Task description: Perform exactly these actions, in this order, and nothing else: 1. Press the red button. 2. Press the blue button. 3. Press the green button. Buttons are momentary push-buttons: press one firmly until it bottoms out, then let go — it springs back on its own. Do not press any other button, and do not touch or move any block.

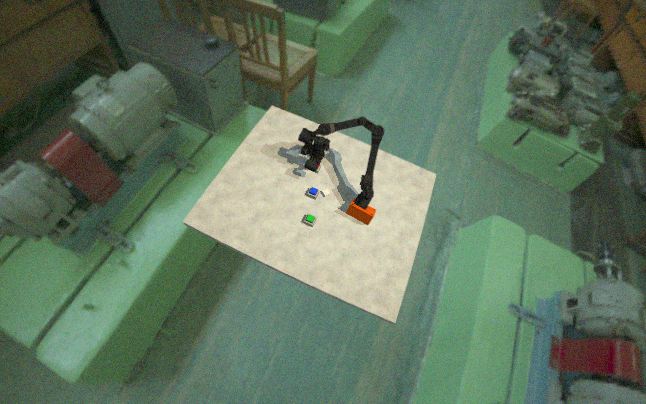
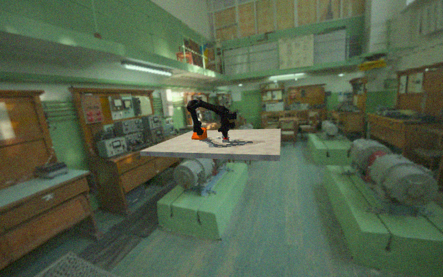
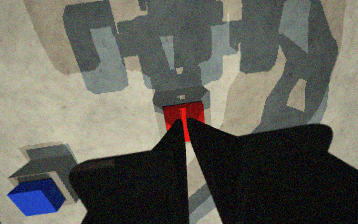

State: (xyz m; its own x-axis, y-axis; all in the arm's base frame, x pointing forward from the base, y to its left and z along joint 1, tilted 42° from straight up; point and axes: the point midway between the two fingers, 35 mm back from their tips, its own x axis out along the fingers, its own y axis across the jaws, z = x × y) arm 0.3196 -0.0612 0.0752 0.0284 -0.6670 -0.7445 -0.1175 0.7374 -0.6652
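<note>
Now: gripper tip 14 cm to the right of the blue button and 8 cm past it. The rest, counted from my gripper tip: small white block (13 cm behind, 10 cm to the left, 2 cm below); green button (28 cm to the left, 14 cm behind).
</note>
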